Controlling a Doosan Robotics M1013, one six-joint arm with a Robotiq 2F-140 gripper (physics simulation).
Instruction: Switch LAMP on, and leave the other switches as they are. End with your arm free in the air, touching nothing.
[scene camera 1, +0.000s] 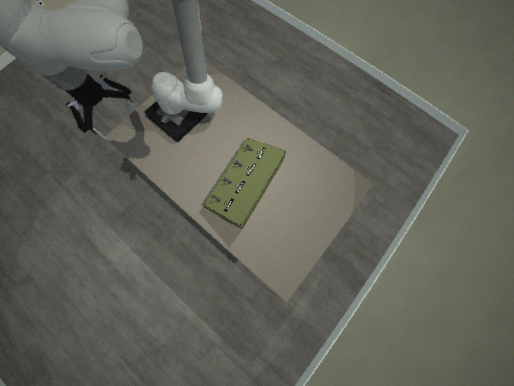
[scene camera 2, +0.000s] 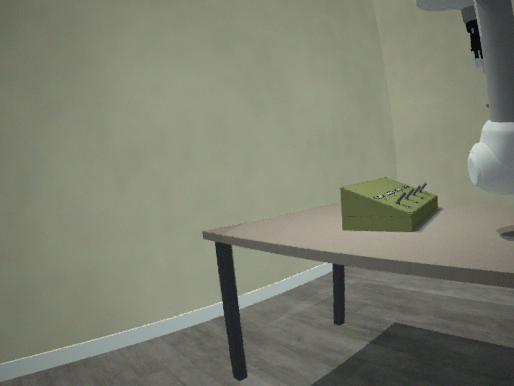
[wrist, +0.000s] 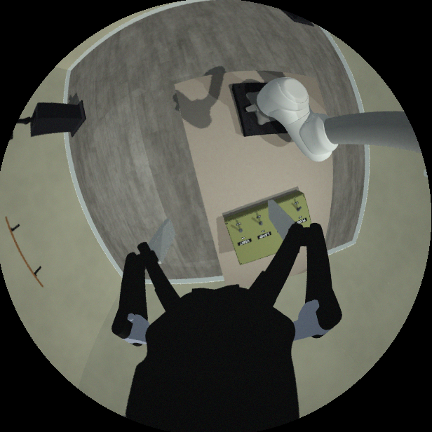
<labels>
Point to a switch box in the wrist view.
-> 254, 241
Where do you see my gripper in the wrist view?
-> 218, 217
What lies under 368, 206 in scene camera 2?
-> A switch box.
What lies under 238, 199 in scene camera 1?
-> A switch box.
</labels>
